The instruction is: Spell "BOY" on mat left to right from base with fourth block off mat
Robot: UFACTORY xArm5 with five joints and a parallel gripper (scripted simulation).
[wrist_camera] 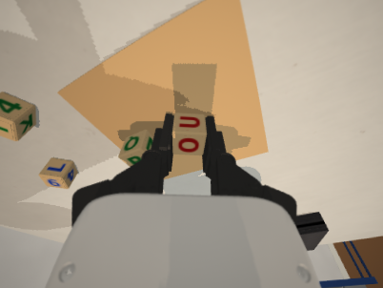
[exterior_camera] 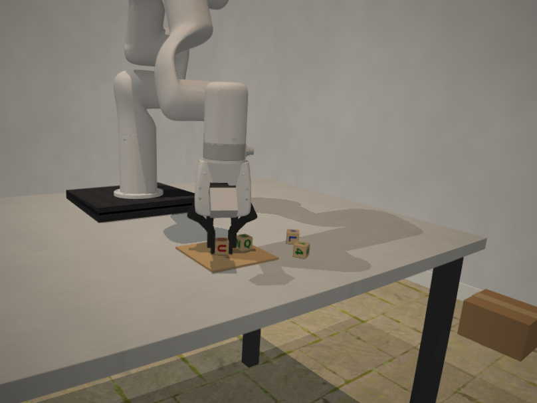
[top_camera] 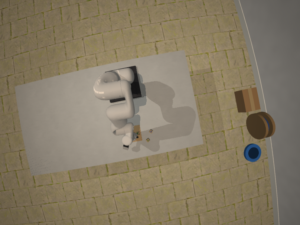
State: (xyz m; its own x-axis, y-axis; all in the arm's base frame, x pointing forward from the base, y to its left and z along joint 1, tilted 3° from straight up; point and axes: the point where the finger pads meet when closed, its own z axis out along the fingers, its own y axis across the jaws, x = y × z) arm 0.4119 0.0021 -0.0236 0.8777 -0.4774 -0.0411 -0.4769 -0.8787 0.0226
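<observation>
My hand is 2 cm above the tan mat and 1 cm to the right of it.
</observation>
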